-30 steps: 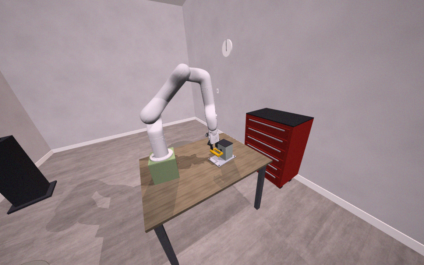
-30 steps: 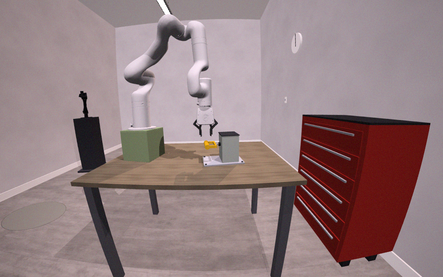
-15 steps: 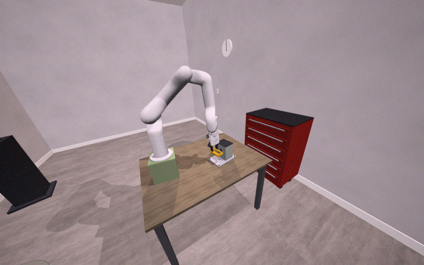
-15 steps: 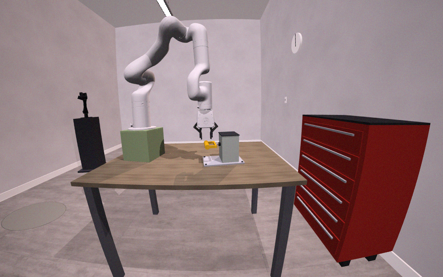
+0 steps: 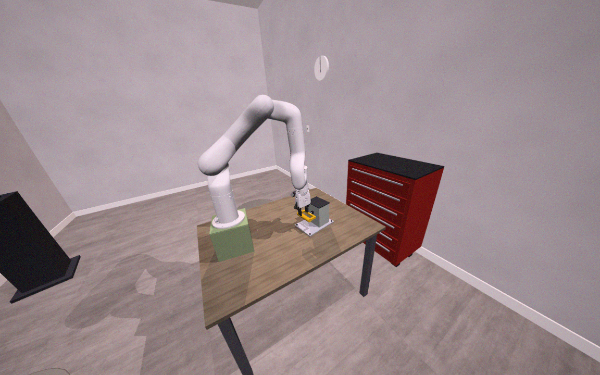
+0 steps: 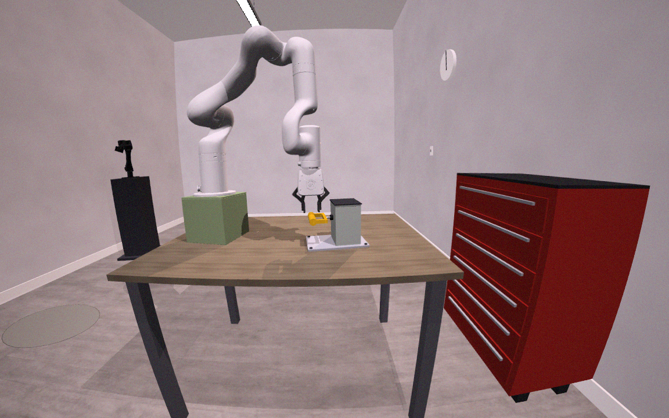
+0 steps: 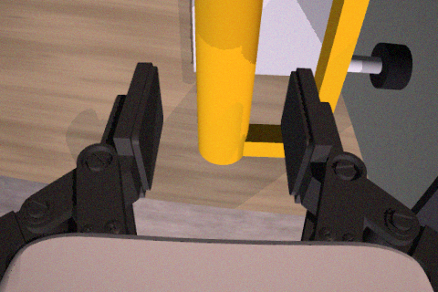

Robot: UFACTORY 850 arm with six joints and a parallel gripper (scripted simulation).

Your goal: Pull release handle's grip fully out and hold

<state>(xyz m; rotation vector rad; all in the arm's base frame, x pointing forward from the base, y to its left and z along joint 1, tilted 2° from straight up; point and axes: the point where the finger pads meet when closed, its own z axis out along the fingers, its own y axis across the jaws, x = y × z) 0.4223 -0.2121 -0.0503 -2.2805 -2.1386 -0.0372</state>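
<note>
The base plate is 15 cm below my hand, 10 cm ahead of it and 1 cm to the right of it.
</note>
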